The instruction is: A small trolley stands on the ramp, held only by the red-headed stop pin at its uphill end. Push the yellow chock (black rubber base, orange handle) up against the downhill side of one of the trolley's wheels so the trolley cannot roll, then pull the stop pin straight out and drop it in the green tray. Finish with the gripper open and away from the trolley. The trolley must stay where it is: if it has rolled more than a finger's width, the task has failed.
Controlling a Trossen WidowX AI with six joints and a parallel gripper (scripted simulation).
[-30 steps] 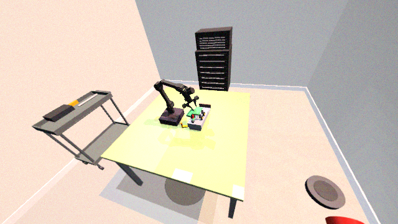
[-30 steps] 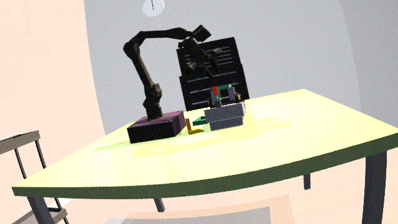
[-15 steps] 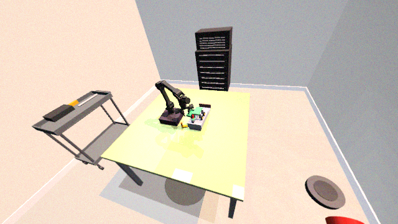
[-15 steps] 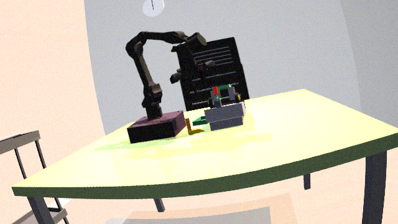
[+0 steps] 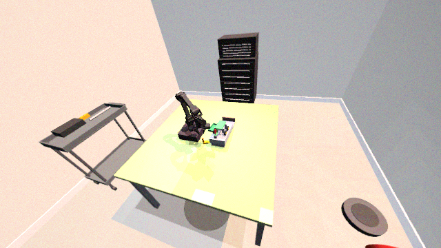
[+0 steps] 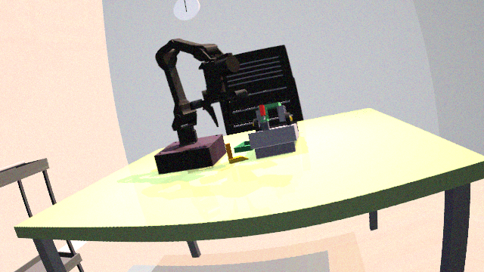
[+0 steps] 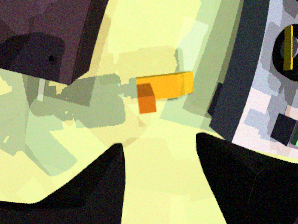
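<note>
Right now my gripper tip is 11 cm above the yellow chock, 2 cm short of it and 1 cm to the right of it. Also, from my gripper tip: stop pin 13 cm ahead, 2 cm to the left; grey ramp 16 cm ahead, 12 cm to the left, 8 cm below; green trolley 16 cm ahead, 11 cm to the left, 2 cm below.
</note>
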